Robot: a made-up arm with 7 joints. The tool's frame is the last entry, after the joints. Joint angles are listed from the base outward. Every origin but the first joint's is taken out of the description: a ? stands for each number. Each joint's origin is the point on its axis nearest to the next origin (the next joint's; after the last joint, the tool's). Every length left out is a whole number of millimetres.
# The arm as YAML. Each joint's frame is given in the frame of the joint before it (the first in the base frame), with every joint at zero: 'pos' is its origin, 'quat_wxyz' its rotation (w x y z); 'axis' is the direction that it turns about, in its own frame. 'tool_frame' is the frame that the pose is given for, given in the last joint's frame.
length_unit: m
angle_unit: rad
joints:
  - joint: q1
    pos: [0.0, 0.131, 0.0]
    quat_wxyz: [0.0, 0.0, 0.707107, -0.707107]
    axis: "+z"
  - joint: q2
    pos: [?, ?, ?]
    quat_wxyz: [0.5, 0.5, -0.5, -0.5]
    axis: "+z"
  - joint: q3
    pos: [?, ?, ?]
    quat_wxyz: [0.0, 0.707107, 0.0, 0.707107]
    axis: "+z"
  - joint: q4
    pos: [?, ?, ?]
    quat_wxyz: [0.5, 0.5, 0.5, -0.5]
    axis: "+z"
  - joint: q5
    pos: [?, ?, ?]
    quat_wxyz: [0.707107, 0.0, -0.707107, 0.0]
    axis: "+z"
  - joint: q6
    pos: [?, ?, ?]
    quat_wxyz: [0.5, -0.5, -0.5, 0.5]
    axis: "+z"
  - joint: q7
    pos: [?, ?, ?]
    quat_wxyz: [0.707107, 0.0, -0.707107, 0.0]
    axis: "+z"
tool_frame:
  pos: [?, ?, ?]
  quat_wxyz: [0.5, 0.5, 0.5, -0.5]
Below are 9 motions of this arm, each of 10 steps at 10 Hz.
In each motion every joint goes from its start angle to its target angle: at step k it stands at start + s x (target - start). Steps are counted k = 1, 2, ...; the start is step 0. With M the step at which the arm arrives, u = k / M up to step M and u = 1 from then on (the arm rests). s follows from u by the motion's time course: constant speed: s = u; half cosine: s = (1 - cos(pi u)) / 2; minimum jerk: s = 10 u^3 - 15 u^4 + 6 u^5.
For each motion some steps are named. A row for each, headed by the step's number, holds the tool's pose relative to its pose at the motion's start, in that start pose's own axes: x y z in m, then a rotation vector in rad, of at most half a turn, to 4 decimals.
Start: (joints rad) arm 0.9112 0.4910 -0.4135 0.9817 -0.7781 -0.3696 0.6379
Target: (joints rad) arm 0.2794 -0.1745 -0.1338 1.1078 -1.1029 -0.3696 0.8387
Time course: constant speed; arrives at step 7
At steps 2, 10:
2: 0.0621 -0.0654 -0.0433 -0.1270 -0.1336 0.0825
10: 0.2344 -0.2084 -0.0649 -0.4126 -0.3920 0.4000

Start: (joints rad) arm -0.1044 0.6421 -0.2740 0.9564 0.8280 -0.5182 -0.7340
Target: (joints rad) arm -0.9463 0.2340 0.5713 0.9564 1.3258 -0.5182 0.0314
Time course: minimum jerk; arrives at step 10
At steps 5, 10:
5: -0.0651 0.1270 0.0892 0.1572 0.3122 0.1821
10: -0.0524 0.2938 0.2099 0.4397 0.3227 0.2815

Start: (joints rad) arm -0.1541 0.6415 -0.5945 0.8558 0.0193 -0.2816 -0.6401
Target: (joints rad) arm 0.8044 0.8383 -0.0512 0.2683 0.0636 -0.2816 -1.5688
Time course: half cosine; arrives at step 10
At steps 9, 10:
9: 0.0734 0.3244 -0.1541 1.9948 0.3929 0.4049
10: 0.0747 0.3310 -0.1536 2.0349 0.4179 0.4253

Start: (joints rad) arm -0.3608 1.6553 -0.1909 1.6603 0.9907 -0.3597 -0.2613
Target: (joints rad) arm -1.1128 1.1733 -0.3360 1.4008 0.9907 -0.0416 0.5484
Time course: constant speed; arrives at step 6
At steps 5, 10:
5: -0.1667 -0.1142 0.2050 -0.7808 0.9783 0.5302
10: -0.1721 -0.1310 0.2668 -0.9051 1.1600 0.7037

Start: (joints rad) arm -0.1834 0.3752 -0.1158 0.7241 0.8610 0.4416 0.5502
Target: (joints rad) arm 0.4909 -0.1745 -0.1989 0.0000 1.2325 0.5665 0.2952
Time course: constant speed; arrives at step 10
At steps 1, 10:
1: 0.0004 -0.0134 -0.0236 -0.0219 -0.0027 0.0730
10: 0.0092 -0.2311 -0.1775 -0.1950 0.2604 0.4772

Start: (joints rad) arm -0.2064 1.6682 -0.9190 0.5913 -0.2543 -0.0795 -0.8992
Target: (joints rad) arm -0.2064 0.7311 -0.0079 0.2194 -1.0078 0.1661 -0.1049
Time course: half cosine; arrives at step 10
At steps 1, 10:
1: 0.0069 -0.0038 -0.0005 -0.0159 0.0044 0.0068
10: 0.3295 -0.0873 0.0982 -1.0935 0.0848 0.3728

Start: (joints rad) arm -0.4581 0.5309 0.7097 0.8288 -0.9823 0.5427 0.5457
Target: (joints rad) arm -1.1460 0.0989 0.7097 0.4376 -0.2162 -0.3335 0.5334
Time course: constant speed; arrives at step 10
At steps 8, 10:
8: -0.2851 -0.2244 -0.0008 -0.6593 -0.1043 0.2061
10: -0.3656 -0.2612 0.0450 -0.6882 -0.0785 0.3509

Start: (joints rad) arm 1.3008 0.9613 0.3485 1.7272 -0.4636 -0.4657 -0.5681
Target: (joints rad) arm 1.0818 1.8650 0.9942 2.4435 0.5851 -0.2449 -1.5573
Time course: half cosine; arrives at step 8
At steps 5, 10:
5: 0.1243 0.1272 -0.1488 0.7962 -0.3763 0.4941
10: 0.2114 0.1401 -0.1595 0.8393 -0.3928 0.8917

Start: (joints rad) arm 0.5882 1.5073 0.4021 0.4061 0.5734 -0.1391 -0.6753
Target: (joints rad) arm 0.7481 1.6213 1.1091 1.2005 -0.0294 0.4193 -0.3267
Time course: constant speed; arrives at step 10
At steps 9, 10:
9: 0.2179 0.1173 -0.0034 0.0319 -0.3049 0.2426
10: 0.2328 0.1444 0.0028 0.0856 -0.3292 0.2637

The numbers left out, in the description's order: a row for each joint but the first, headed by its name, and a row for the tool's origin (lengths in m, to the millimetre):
q2: 0.0 0.0 0.0
q3: -0.277 0.0 0.0
q4: 0.0 0.0 0.0
q5: 0.244 0.0 0.0
q6: 0.0 0.0 0.0
q7: 0.0 0.0 0.0
tool: 0.0 0.0 0.0

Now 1 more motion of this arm.
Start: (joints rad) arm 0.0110 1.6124 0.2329 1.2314 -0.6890 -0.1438 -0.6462
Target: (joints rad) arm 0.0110 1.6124 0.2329 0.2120 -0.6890 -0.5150 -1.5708
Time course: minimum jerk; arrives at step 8
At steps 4, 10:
4: -0.0865 -0.0340 0.0806 0.1468 0.1914 -0.1124
10: -0.1421 -0.0224 0.1897 0.3058 0.3709 -0.2885

